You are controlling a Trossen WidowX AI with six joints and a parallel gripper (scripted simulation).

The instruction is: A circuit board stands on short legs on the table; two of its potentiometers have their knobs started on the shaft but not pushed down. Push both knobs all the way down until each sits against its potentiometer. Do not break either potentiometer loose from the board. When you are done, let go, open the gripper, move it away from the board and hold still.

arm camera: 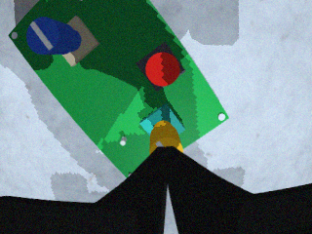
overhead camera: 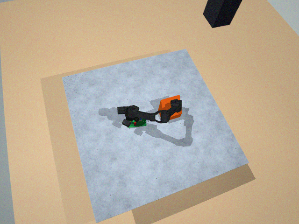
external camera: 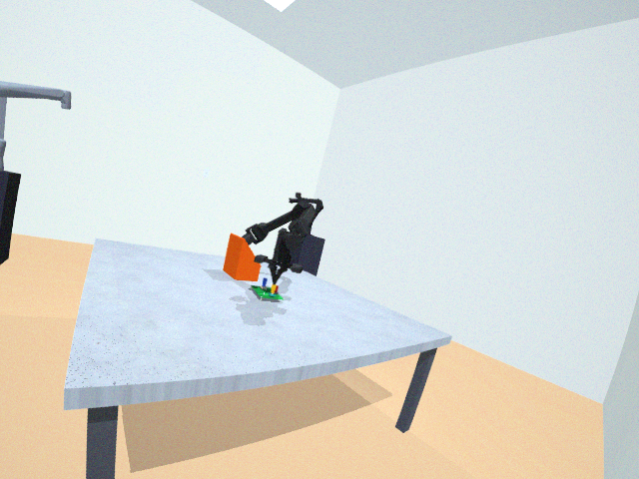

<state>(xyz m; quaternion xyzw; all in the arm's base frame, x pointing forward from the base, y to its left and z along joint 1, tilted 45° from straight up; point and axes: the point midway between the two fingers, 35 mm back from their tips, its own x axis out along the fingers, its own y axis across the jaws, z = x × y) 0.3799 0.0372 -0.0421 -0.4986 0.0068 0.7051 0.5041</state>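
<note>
Right now my gripper tip is 1 cm above the yellow knob. The rest, counted from my gripper tip: blue knob 9 cm behind, 1 cm to the left, 1 cm below.
</note>
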